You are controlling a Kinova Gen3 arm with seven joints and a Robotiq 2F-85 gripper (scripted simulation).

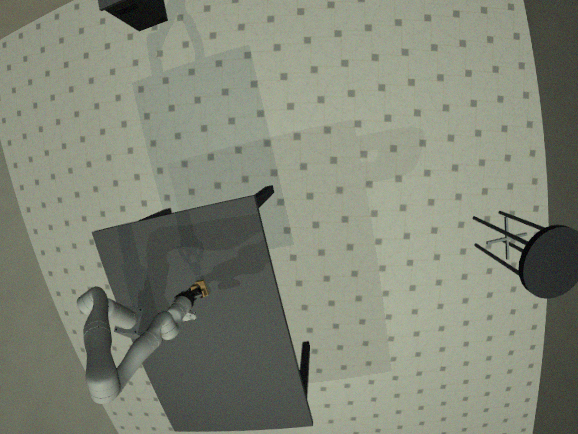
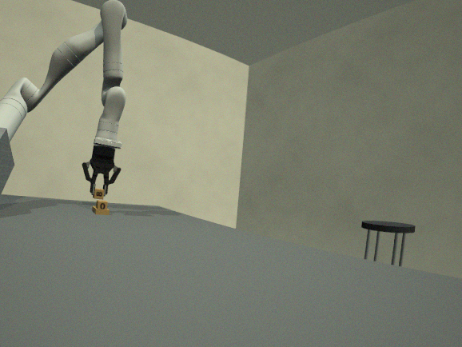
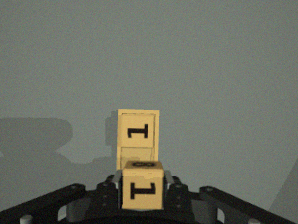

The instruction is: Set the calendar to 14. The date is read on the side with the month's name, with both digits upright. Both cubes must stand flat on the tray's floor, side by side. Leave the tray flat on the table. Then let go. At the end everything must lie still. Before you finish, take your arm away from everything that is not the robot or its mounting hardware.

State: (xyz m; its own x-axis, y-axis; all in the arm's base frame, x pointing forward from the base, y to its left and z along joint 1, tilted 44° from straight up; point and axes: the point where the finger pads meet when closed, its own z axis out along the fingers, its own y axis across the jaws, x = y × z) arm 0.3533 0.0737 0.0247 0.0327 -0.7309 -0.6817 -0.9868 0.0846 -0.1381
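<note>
My hand is 1 cm short of the wooden tray, 2 cm to the left of it and 6 cm above it. Also, from my hand: number cube: 1 cm below.
</note>
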